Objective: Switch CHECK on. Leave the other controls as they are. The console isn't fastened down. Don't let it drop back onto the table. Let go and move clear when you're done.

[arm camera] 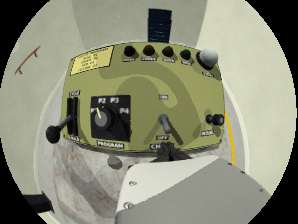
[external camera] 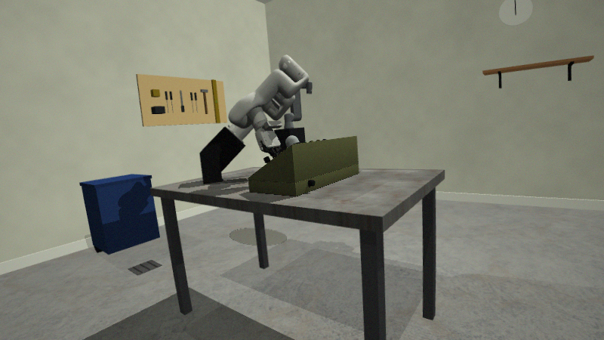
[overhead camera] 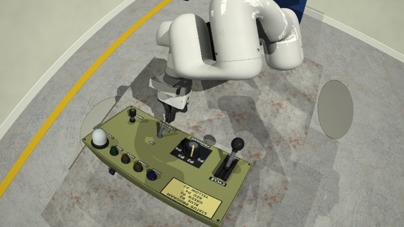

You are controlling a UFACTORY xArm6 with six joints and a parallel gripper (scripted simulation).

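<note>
The grey toggle lever lies 60 mm ahead of my hand and 10 mm below it. The rest, counted from my hand: program dial 60 mm ahead, 130 mm to the left; olive console 90 mm ahead, 70 mm to the left, 30 mm below; ball-topped cycle lever 10 mm ahead, 240 mm to the left, 10 mm above.
</note>
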